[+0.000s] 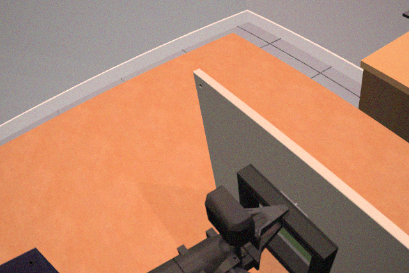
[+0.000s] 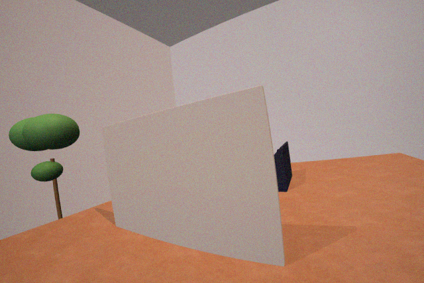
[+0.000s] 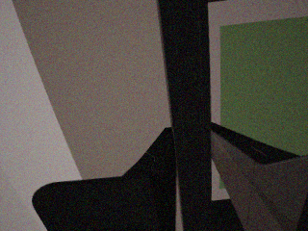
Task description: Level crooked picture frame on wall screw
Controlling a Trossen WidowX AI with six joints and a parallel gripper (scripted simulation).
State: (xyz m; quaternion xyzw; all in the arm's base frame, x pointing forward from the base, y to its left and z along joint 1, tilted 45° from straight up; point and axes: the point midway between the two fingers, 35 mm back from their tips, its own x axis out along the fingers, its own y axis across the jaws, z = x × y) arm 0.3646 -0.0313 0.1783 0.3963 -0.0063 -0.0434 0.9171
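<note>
The picture frame lies 1 cm ahead of my gripper tip and 5 cm below it. Round my gripper tip: wall panel: 2 cm ahead, 6 cm below.
</note>
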